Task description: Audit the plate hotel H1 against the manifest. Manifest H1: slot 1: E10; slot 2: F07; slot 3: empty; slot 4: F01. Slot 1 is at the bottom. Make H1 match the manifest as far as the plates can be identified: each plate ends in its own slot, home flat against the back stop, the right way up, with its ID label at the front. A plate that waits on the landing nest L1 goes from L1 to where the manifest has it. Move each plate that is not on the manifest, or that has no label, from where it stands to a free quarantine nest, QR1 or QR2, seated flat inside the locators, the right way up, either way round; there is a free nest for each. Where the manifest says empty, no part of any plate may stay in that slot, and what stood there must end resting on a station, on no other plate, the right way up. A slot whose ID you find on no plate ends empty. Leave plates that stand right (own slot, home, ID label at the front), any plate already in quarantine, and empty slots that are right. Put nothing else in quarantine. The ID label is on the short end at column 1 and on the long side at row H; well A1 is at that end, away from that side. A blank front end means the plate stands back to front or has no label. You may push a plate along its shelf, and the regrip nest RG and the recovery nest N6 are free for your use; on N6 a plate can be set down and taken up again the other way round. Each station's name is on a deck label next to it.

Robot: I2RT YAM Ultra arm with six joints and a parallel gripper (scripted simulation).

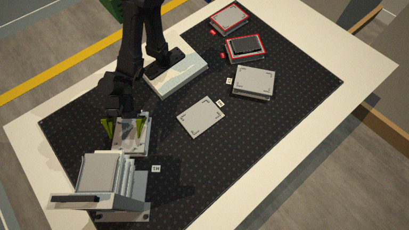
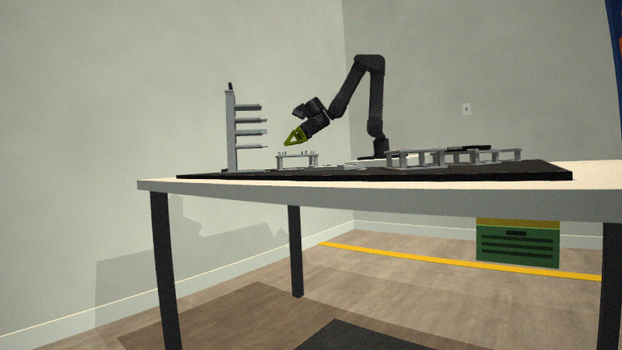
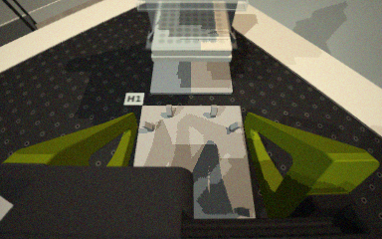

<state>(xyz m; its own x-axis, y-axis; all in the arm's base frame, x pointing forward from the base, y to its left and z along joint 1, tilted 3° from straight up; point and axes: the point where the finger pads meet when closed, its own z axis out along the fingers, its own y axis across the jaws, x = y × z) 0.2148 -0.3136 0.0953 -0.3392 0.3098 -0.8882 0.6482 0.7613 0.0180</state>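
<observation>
Right now my hand is 3 cm past the regrip nest, 2 cm to the right of it and 5 cm above it. Round my hand: H1 deck label (13 cm ahead, 1 cm to the left, 11 cm below); white well plate (11 cm ahead, 9 cm to the right); plate hotel H1 (17 cm ahead, 15 cm to the right, 5 cm above).
</observation>
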